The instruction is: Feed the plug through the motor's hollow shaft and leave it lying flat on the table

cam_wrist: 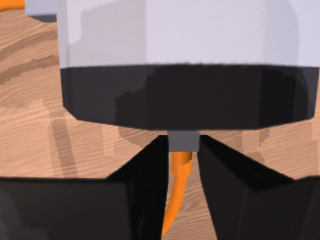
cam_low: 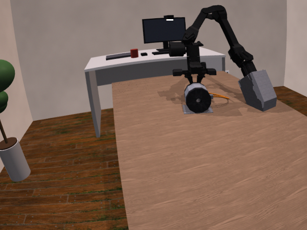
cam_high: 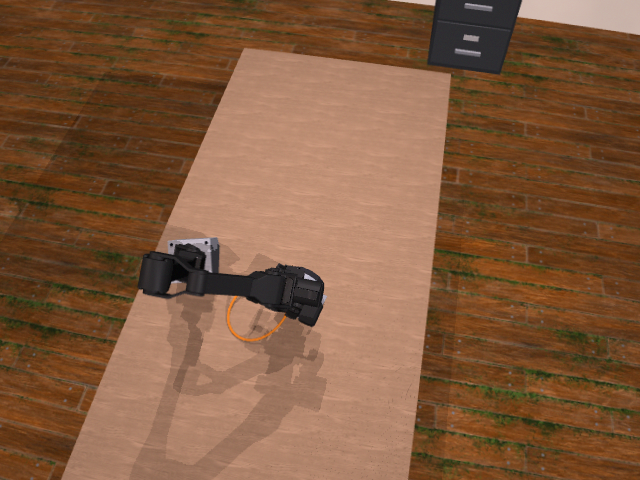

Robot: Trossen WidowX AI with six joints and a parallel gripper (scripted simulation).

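The grey plug lies 2 cm to the left of my hand and 4 cm below it.
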